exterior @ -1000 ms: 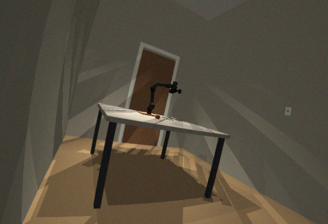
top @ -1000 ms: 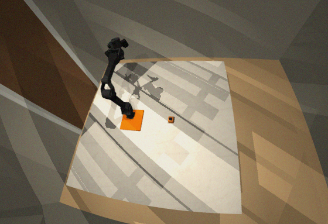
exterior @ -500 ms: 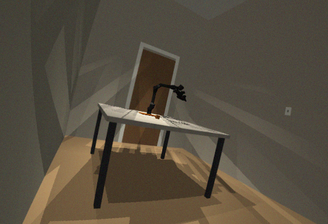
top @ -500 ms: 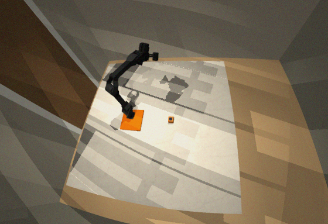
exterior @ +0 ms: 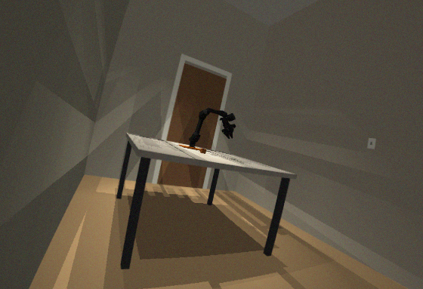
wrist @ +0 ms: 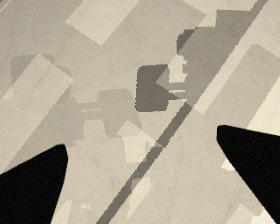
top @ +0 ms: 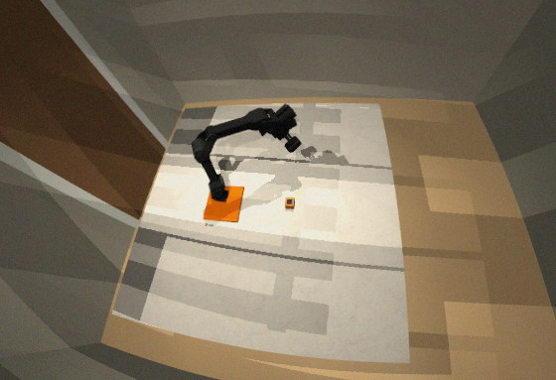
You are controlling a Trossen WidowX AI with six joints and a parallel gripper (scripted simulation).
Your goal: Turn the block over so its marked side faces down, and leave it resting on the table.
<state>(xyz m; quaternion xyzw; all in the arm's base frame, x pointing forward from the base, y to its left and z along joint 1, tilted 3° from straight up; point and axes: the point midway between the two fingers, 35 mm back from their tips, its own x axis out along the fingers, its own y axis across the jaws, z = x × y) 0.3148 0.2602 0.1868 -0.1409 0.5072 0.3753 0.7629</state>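
My gripper tip is now 30 mm short of the block, 260 mm to the left of it and 160 mm above it.
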